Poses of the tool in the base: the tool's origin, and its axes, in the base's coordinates. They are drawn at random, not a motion.
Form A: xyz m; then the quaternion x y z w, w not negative.
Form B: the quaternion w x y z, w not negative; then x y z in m. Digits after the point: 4 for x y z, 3 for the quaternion.
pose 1, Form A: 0.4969 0.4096 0.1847 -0.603 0.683 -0.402 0.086
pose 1, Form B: 0.086 -0.603 0.683 -0.402 0.4969 0.4096 0.1847
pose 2, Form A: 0.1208 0.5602 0.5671 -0.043 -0.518 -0.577 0.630
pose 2, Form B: 0.630 -0.043 -0.518 -0.577 0.1208 0.5602 0.5671
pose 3, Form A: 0.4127 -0.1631 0.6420 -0.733 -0.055 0.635 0.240
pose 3, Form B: 0.240 -0.733 -0.055 0.635 0.4127 -0.1631 0.6420
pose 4, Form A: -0.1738 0.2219 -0.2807 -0.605 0.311 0.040 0.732
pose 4, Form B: 0.732 -0.605 0.311 0.040 -0.1738 0.2219 -0.2807
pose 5, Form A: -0.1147 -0.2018 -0.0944 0.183 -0.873 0.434 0.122
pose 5, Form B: 0.122 0.183 -0.873 0.434 -0.1147 -0.2018 -0.0944
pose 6, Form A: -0.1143 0.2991 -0.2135 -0.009 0.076 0.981 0.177
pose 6, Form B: 0.177 -0.009 0.076 0.981 -0.1143 0.2991 -0.2135
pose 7, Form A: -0.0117 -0.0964 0.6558 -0.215 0.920 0.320 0.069
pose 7, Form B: 0.069 -0.215 0.920 0.320 -0.0117 -0.0964 0.6558
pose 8, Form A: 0.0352 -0.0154 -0.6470 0.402 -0.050 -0.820 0.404
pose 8, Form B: 0.404 0.402 -0.050 -0.820 0.0352 -0.0154 -0.6470
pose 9, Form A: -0.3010 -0.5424 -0.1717 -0.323 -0.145 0.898 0.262
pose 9, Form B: 0.262 -0.323 -0.145 0.898 -0.3010 -0.5424 -0.1717
